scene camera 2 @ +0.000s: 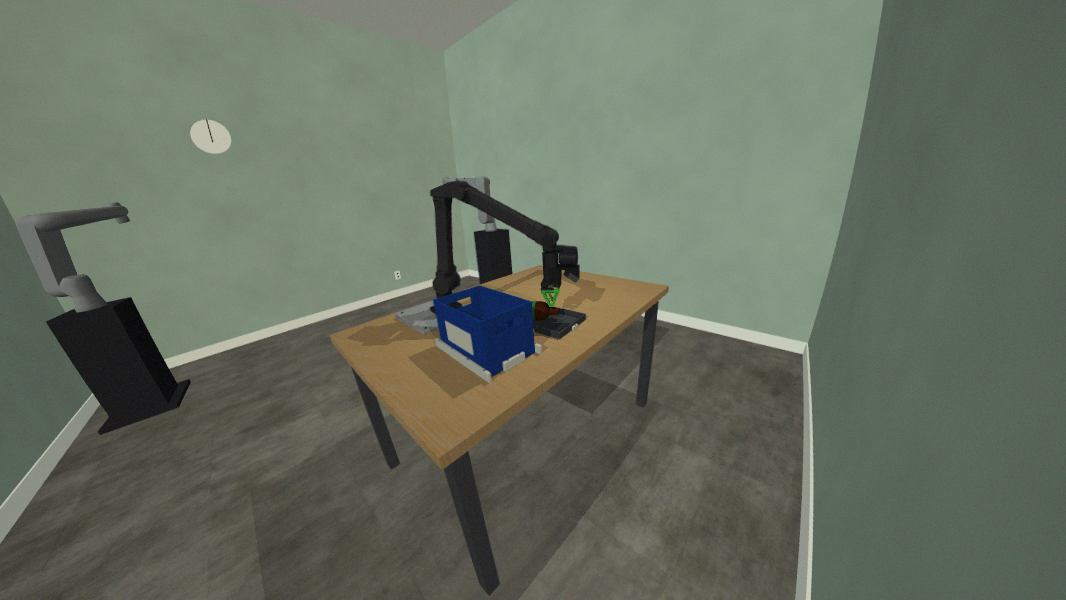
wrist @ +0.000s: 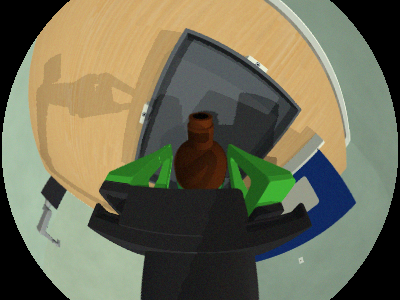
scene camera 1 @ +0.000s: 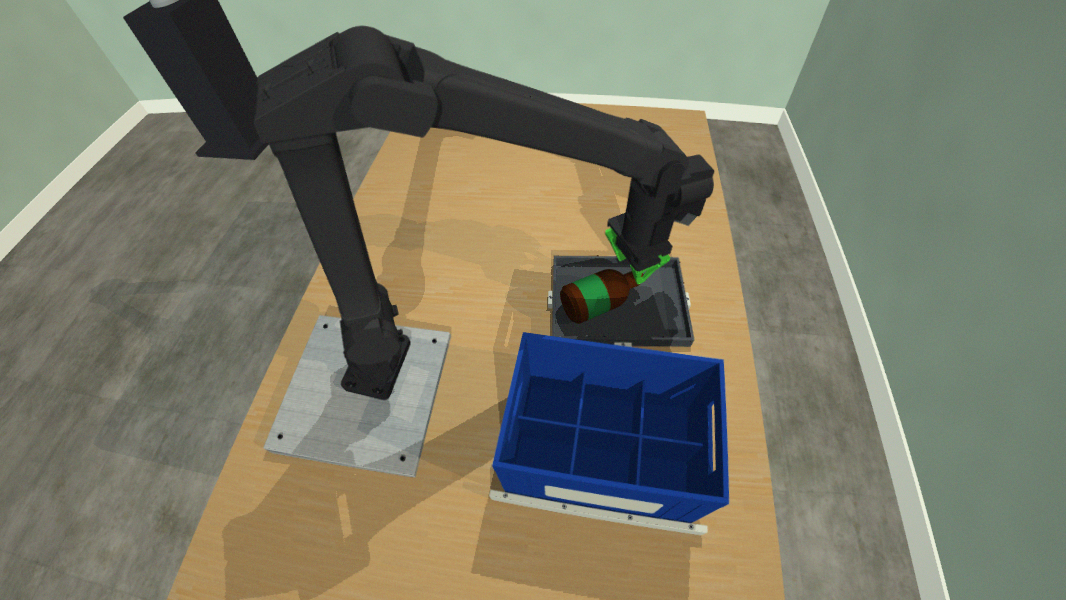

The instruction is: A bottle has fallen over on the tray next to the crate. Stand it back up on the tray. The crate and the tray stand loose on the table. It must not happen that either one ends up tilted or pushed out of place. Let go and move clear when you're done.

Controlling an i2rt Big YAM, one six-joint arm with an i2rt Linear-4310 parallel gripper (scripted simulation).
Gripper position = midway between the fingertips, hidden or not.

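Brown bottle [wrist: 200, 162], visible. Blue crate [scene camera 1: 674, 392], [scene camera 2: 485, 334], [wrist: 326, 197]. Dark grey tray [scene camera 1: 656, 313], [scene camera 2: 557, 326], [wrist: 251, 111]. My gripper [scene camera 1: 631, 271], [wrist: 199, 149].
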